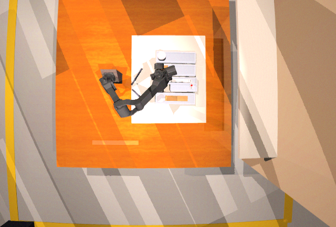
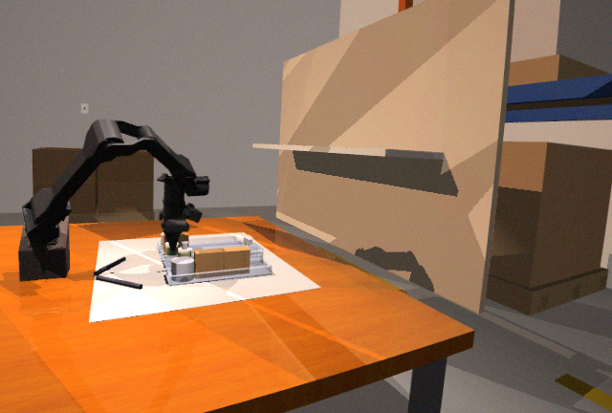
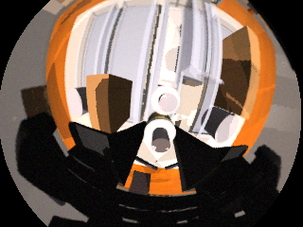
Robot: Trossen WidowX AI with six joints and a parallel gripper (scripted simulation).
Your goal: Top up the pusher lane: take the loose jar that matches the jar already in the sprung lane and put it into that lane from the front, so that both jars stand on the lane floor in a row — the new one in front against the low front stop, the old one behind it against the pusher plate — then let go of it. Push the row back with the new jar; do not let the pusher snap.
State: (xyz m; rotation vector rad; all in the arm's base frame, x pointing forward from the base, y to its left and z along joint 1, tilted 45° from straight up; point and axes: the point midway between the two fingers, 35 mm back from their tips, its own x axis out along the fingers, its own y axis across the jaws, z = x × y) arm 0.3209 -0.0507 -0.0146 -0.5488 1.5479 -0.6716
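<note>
Now: gripper tip 140 mm short of the rack, 30 mm to the left of it and 30 mm above it.
</note>
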